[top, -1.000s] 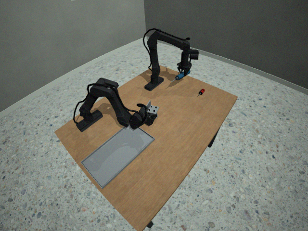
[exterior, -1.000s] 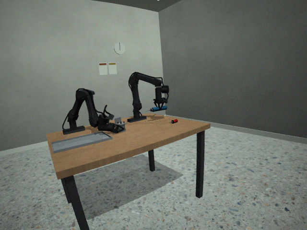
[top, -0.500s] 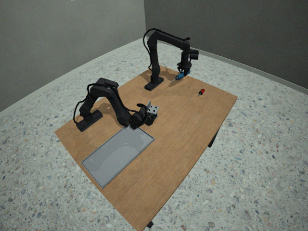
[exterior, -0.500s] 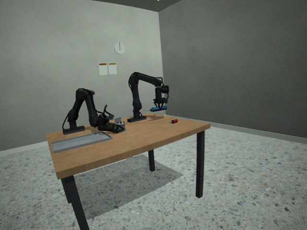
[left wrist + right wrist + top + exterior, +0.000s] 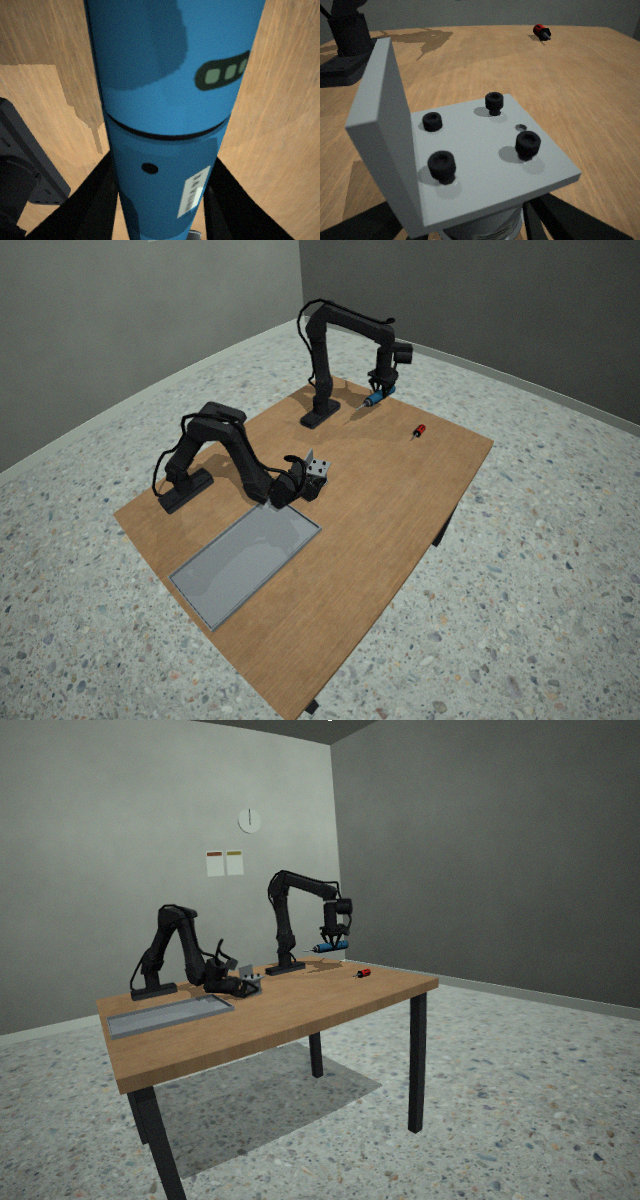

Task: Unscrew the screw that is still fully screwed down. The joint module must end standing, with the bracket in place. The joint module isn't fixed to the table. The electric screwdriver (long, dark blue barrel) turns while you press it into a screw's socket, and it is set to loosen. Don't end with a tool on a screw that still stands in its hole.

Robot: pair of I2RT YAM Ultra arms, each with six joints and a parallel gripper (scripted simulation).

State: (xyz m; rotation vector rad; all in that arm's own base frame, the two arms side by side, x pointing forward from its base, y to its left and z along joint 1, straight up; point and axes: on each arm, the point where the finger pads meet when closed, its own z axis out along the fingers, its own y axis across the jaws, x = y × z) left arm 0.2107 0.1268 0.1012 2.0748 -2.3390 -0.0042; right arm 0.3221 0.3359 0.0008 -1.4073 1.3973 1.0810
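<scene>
Right now my right hand is 10 mm below the joint module. From my right hand the other things lie so: grey L-shaped bracket: 50 mm above; flat grey tray: 70 mm ahead, 350 mm to the right, 20 mm below; screw: 20 mm behind, 10 mm to the left, 40 mm above.
</scene>
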